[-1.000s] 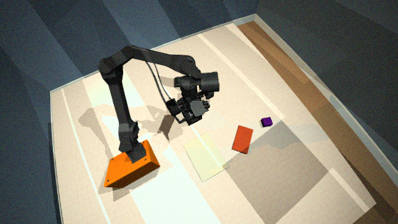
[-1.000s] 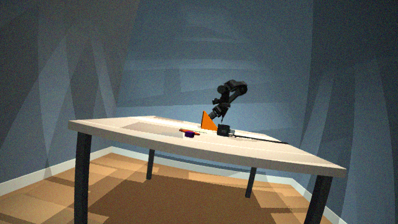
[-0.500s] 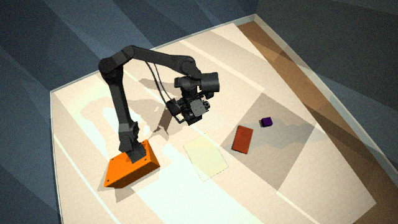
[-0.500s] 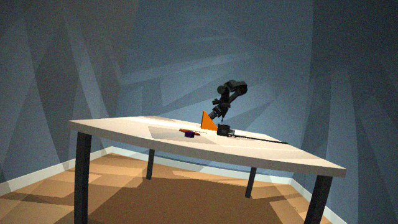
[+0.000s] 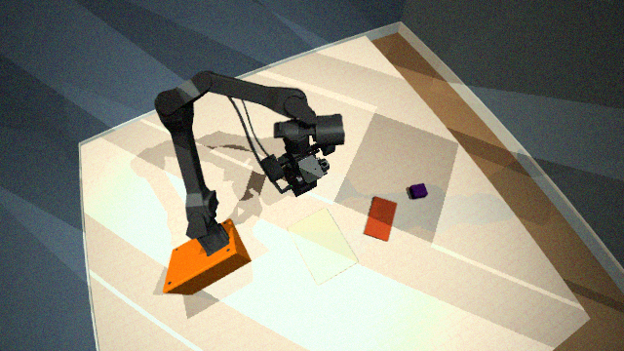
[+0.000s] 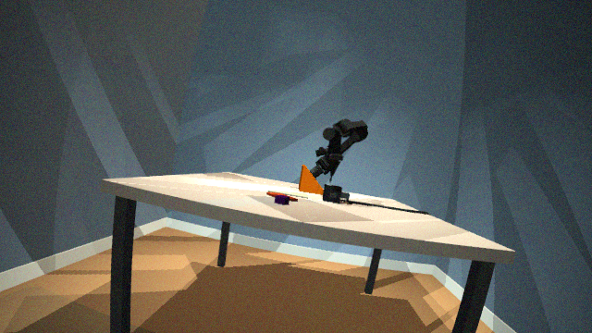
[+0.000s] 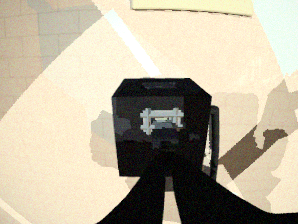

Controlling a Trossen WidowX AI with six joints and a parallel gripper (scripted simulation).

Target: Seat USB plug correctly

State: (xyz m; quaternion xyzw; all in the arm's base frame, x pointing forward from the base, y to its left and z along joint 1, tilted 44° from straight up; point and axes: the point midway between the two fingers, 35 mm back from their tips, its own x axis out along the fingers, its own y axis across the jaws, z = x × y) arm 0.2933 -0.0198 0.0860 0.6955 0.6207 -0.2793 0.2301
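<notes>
Now: gripper tip 20 mm above the dark USB plug. Round my gripper tip: small purple cube (280 mm ahead, 230 mm to the right, 110 mm below); pale sheet (190 mm to the right, 120 mm below, 60 mm behind); red-orange flat block (230 mm to the right, 130 mm ahead, 120 mm below).
</notes>
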